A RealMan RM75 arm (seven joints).
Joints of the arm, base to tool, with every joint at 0 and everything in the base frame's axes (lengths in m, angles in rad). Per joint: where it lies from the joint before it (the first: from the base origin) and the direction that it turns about. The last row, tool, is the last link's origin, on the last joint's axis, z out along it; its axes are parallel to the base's.
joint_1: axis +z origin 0 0 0.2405
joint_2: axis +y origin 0 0 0
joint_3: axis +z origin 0 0 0.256
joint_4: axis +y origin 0 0 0
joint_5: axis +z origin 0 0 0.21
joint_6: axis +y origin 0 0 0
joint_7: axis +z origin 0 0 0.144
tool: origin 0 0 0
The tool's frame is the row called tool.
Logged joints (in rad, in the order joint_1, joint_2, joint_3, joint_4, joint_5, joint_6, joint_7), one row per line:
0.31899 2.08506 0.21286 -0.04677 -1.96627 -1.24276 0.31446
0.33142 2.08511 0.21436 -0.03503 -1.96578 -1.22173 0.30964
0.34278 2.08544 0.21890 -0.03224 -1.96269 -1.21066 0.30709
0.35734 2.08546 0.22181 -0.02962 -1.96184 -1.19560 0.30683
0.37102 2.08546 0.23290 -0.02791 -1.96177 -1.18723 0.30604
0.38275 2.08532 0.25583 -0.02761 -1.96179 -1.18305 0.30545
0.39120 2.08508 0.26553 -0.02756 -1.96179 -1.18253 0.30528
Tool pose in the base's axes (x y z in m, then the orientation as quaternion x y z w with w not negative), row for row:
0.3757 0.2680 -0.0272 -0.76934 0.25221 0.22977 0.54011
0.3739 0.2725 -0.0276 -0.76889 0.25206 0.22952 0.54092
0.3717 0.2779 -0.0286 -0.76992 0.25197 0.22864 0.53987
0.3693 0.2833 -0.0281 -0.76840 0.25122 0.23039 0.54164
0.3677 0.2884 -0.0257 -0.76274 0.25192 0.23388 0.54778
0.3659 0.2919 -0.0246 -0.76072 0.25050 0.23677 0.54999
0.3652 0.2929 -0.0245 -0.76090 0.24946 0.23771 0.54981
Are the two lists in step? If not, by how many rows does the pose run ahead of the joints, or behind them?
The pose runs 1 row ahead of the joints: the pose in row i belongs to the joints in row i + 1.
